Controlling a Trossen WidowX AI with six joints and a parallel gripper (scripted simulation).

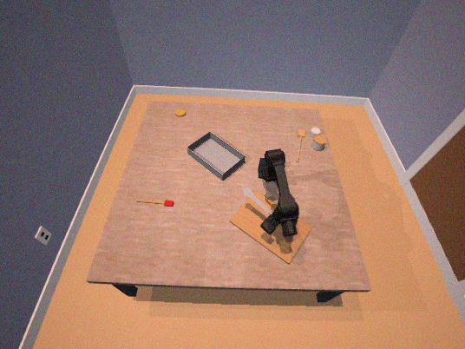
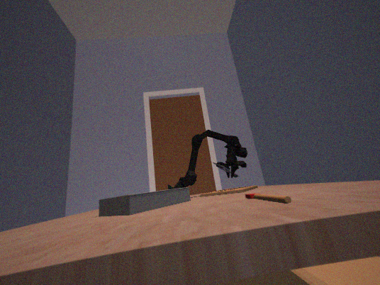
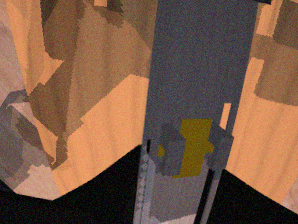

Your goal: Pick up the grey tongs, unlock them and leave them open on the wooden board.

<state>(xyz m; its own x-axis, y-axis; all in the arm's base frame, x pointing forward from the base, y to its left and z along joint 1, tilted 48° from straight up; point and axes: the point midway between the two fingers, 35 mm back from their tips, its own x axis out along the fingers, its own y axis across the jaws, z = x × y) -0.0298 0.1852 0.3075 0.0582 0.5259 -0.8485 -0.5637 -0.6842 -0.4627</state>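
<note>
My gripper tip is 20 mm past the yellow lock piece, 20 mm to the right of it and 30 mm below it. The rest, counted from my gripper tip: roasting tin 350 mm ahead, 420 mm to the right, 50 mm below; red-headed spatula 600 mm ahead, 50 mm to the right, 80 mm below; wooden board 10 mm to the right, 80 mm below.
</note>
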